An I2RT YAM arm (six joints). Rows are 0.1 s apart.
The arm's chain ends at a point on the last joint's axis. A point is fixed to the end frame.
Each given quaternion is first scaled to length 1.
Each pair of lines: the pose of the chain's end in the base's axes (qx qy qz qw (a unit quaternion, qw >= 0); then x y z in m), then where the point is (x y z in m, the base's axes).
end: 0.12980, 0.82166, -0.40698, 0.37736, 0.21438, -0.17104, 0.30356
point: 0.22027 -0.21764 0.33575
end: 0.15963, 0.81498, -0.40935, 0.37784, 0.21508, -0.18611, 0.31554
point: 0.21758 -0.23334 0.34724
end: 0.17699, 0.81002, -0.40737, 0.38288, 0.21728, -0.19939, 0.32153
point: 0.21778 -0.24700 0.35276
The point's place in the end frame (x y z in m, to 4 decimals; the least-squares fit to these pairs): -0.0230 -0.0449 0.0264
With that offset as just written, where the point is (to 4 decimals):
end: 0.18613, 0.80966, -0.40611, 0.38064, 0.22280, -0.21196, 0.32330
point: 0.2224 -0.2599 0.3541
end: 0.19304, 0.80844, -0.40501, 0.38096, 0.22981, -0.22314, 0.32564
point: 0.2287 -0.2712 0.3561
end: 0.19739, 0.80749, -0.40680, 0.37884, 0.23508, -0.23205, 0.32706
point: 0.2334 -0.2801 0.3575
